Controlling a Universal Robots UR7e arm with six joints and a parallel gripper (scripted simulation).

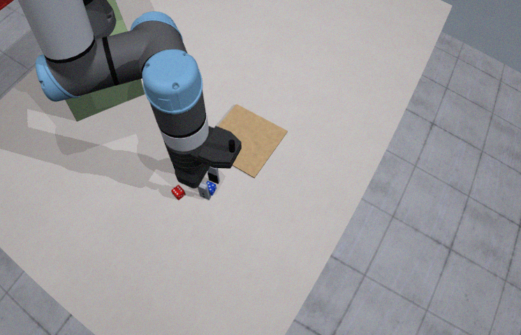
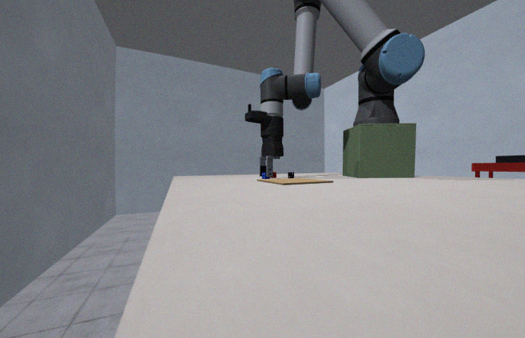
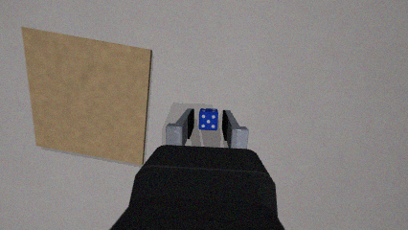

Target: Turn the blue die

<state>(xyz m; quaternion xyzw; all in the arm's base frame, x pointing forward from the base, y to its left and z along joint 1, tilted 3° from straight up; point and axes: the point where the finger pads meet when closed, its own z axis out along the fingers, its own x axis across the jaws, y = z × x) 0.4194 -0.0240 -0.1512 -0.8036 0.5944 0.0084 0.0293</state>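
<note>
My hand is 1 cm above the blue die. From my hand the other things lie so: black die: 9 cm behind, 1 cm to the right, 1 cm below; then red die: 5 cm to the right, 4 cm behind, 1 cm below; then tan mat: 14 cm to the left, 3 cm behind, 2 cm below.
</note>
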